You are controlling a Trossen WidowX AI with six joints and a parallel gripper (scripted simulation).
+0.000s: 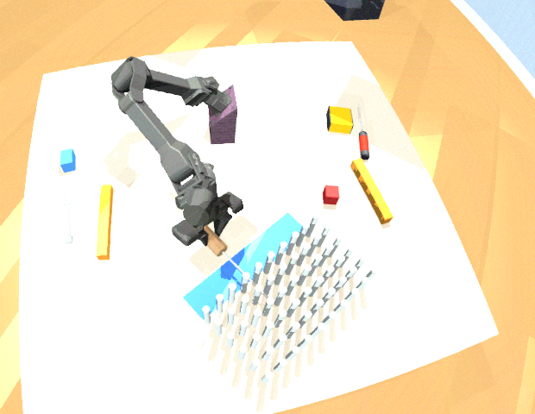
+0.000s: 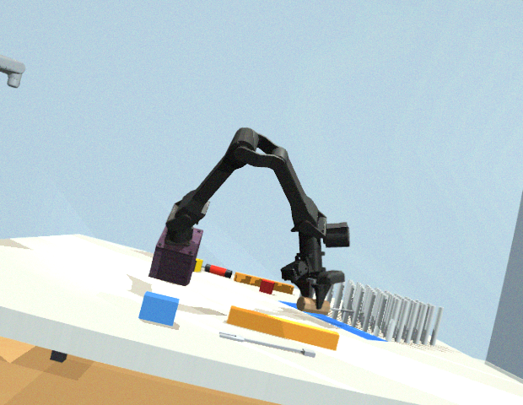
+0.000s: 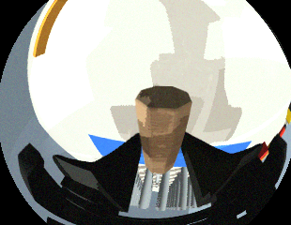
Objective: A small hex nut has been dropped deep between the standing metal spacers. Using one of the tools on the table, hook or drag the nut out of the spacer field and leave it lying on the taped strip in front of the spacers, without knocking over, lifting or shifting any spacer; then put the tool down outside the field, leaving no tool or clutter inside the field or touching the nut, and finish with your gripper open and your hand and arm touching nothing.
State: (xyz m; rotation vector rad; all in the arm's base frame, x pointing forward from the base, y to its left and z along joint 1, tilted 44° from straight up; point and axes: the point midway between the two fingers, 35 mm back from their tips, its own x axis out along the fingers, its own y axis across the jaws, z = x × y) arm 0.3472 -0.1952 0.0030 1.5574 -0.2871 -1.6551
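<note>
My gripper tip is now 80 mm short of the blue taped strip, 70 mm to the right of it and 30 mm above it. Also, from my gripper tip: blue cube 400 mm behind, 350 mm to the right, 10 mm below; then hook tool 100 mm ahead, 40 mm to the left; then red cube 40 mm behind, 370 mm to the left, 10 mm below.
</note>
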